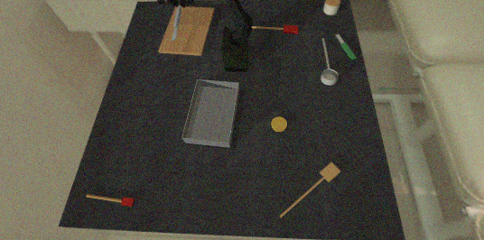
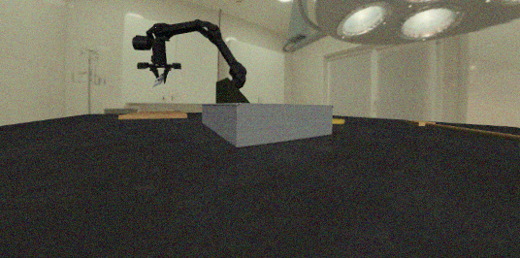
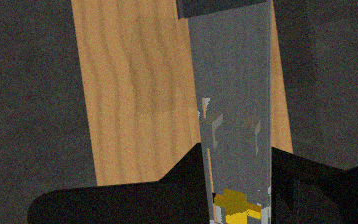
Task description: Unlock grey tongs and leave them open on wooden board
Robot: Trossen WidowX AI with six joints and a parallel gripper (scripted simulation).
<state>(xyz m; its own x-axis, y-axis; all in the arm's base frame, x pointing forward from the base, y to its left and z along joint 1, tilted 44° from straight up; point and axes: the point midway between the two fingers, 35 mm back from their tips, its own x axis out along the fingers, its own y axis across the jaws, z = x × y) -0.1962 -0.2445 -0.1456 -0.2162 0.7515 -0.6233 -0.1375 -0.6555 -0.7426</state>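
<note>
The yellow lock piece lies 3 cm above my gripper tip, 1 cm to the right of it and 1 cm ahead of it. Also, from my gripper tip: wooden board: 15 cm below, 1 cm to the right; grey roasting tin: 55 cm ahead, 18 cm to the left, 13 cm below; yellow disc: 60 cm ahead, 48 cm to the left, 15 cm below.
</note>
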